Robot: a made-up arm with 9 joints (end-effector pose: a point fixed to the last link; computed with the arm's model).
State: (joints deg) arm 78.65 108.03 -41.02 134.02 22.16 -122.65 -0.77 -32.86 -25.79
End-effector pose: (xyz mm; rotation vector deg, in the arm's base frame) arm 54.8 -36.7 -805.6 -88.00 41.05 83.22
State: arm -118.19 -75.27 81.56 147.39 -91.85 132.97 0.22 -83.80 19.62
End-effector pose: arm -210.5 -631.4 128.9 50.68 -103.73 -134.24
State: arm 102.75 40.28 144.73 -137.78 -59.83 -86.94 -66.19 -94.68 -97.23
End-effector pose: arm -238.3 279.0 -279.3 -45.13 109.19 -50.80
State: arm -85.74 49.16 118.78 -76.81 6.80 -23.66 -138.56 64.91 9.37
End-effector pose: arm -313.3 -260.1 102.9 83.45 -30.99 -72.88
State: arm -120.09 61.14 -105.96 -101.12 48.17 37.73 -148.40 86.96 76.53
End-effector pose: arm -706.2 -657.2 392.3 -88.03 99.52 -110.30
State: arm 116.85 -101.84 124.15 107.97 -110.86 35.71 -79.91 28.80 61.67
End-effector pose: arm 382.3 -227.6 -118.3 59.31 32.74 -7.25
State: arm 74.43 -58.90 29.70 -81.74 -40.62 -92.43 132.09 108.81 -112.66
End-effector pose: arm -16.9 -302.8 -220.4 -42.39 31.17 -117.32
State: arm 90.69 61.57 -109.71 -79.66 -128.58 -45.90 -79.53 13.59 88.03
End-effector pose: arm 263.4 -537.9 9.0 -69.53 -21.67 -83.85
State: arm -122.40 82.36 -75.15 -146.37 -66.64 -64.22 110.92 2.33 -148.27
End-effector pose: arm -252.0 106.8 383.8 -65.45 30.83 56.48
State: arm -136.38 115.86 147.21 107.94 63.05 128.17 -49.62 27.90 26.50
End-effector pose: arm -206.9 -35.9 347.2 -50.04 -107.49 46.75
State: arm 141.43 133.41 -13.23 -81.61 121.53 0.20 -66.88 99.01 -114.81
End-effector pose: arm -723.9 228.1 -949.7 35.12 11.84 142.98
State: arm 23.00 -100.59 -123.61 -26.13 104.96 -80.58 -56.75 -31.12 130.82
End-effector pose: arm 388.6 605.8 421.9 65.21 30.04 72.24
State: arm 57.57 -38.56 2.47 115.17 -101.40 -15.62 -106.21 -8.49 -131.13
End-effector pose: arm 785.3 386.7 -270.2 -44.32 -79.51 33.91
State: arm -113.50 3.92 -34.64 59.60 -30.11 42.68 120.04 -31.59 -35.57
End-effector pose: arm -879.5 399.5 974.4 34.16 13.72 78.88
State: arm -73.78 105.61 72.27 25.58 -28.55 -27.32 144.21 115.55 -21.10
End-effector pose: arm 131.2 788.6 483.9 -64.28 73.10 74.51
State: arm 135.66 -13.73 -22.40 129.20 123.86 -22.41 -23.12 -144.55 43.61
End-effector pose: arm 266.3 199.0 -272.6 53.55 -131.04 52.75
